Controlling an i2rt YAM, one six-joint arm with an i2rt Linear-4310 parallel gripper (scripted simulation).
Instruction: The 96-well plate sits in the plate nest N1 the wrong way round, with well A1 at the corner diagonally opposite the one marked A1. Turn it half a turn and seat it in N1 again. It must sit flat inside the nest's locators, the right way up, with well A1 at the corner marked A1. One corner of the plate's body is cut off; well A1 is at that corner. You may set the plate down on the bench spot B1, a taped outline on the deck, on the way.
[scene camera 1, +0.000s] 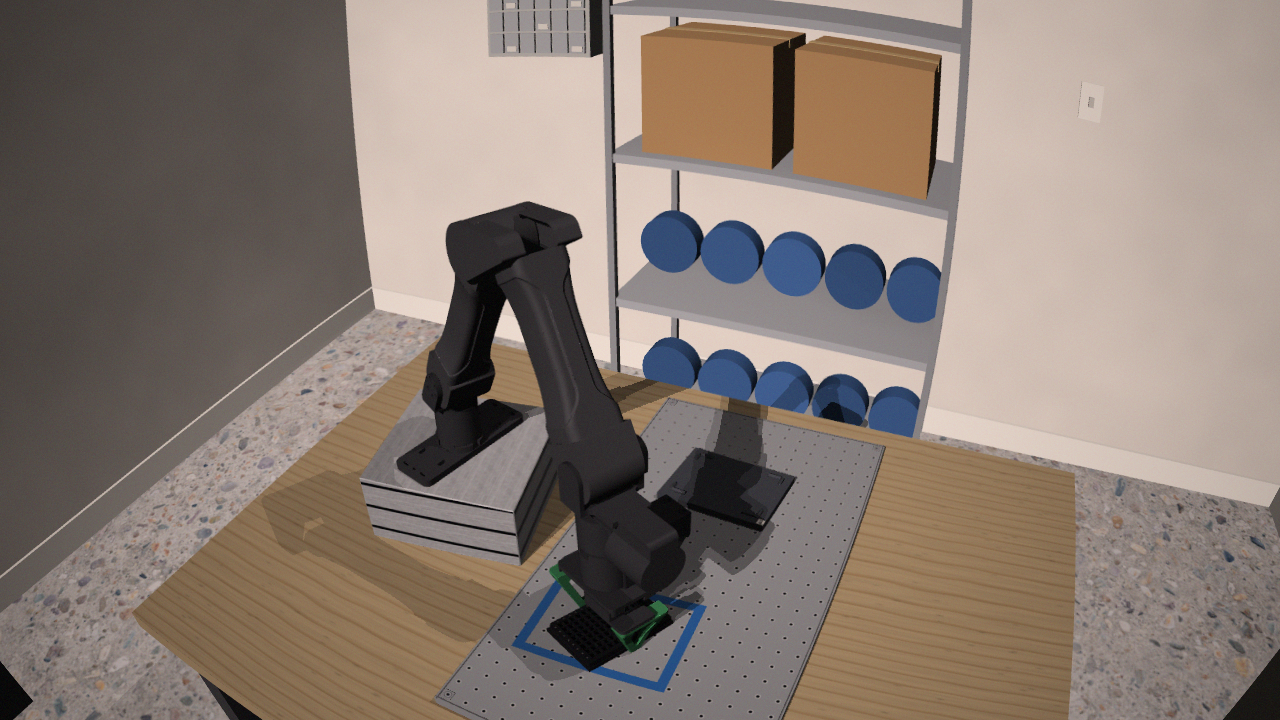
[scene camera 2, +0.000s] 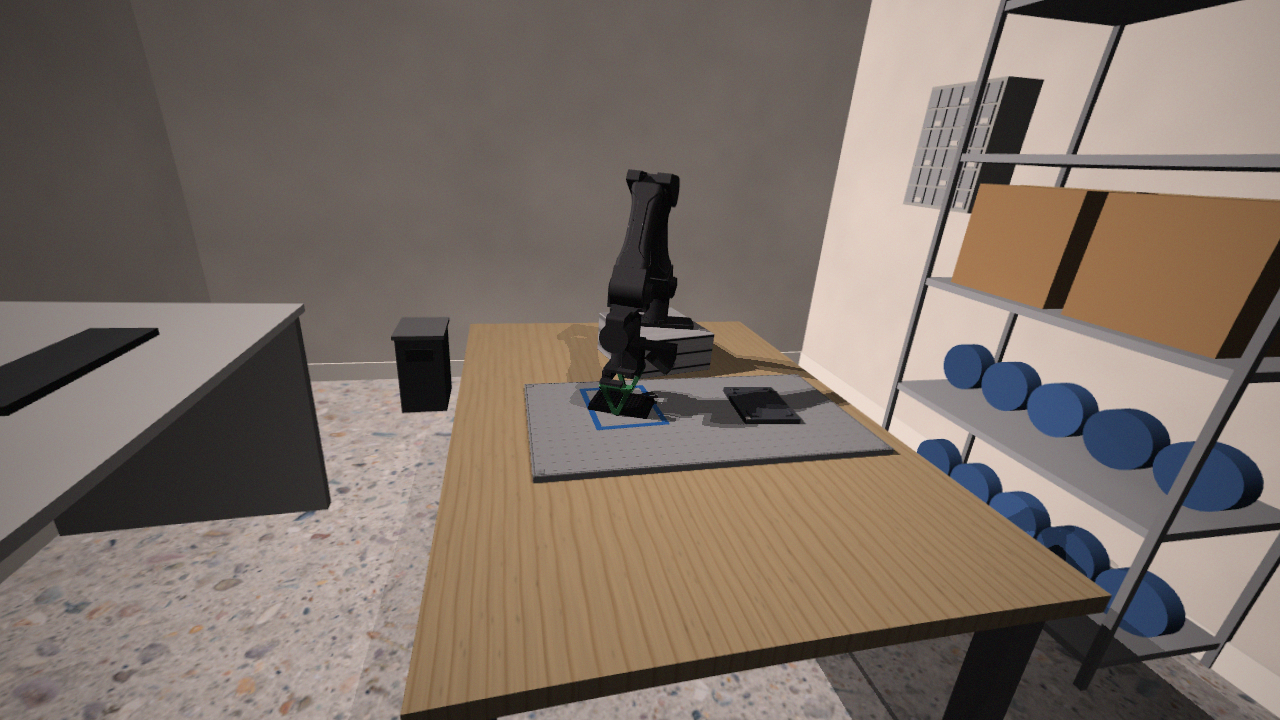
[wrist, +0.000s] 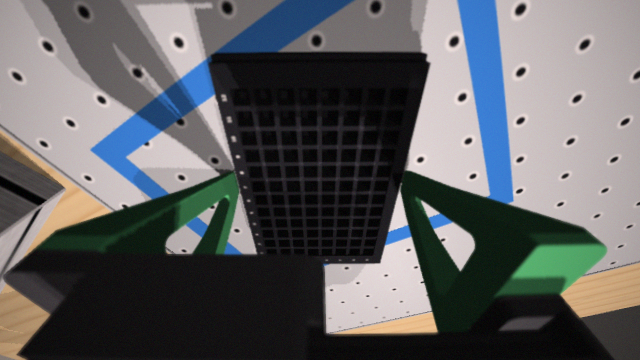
Labels:
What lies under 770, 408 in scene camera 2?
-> A dark plate nest N1.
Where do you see a black 96-well plate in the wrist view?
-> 346, 189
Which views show the black 96-well plate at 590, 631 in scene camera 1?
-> Scene camera 1, scene camera 2 and the wrist view: all of them.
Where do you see my gripper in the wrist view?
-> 319, 180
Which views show my gripper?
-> Scene camera 1, scene camera 2 and the wrist view: all of them.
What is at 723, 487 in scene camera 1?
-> A dark plate nest N1.

